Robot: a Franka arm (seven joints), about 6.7 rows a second.
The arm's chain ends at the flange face. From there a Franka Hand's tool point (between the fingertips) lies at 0.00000 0.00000 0.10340 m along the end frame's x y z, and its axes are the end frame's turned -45 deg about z.
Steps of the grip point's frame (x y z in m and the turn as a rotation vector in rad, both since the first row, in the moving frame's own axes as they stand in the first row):
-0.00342, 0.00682, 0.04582, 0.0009, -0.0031, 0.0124
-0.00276, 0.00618, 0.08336, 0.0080, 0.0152, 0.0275
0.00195, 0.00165, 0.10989, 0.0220, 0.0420, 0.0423
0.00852, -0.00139, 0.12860, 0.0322, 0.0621, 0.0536
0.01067, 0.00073, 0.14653, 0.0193, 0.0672, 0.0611
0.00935, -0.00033, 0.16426, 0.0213, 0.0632, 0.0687
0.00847, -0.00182, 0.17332, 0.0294, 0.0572, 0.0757
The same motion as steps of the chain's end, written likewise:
0.00270, 0.00708, 0.04582, -0.0016, -0.0028, 0.0124
0.00187, 0.00801, 0.08338, 0.0164, 0.0051, 0.0275
0.00099, 0.00443, 0.11001, 0.0453, 0.0141, 0.0423
0.00267, -0.00018, 0.12885, 0.0667, 0.0211, 0.0536
0.00437, -0.00082, 0.14678, 0.0612, 0.0339, 0.0611
0.00311, -0.00078, 0.16449, 0.0598, 0.0296, 0.0687
0.00243, -0.00103, 0.17353, 0.0612, 0.0197, 0.0757

